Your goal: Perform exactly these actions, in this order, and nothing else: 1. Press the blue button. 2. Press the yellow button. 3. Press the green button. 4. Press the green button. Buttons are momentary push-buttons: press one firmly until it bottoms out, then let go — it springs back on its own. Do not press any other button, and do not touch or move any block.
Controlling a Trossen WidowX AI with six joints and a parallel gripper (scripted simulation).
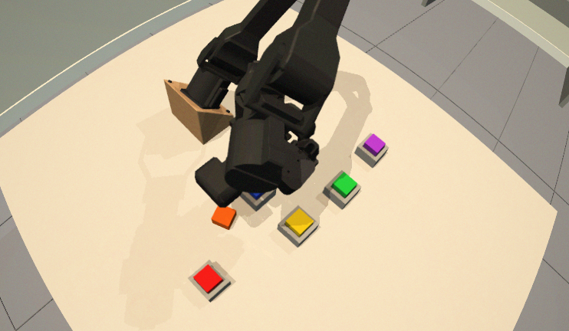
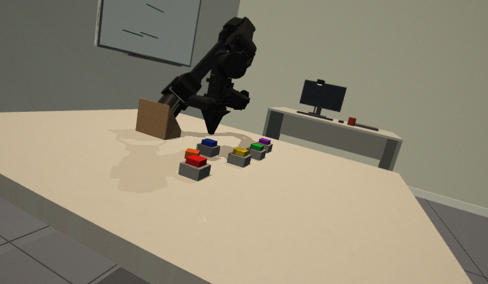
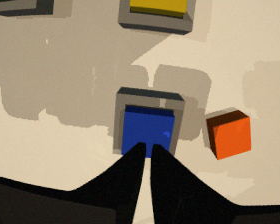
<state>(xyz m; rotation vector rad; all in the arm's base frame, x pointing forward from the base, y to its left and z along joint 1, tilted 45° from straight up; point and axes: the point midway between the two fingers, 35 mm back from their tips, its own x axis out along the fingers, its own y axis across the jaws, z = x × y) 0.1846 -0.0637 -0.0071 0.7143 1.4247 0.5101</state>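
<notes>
Now: gripper tip 2 cm above the blue button. Also, from my gripper tip: orange block (1 cm behind, 7 cm to the right, 5 cm below); yellow button (9 cm ahead, 2 cm below); green button (11 cm ahead, 10 cm to the left, 2 cm below).
</notes>
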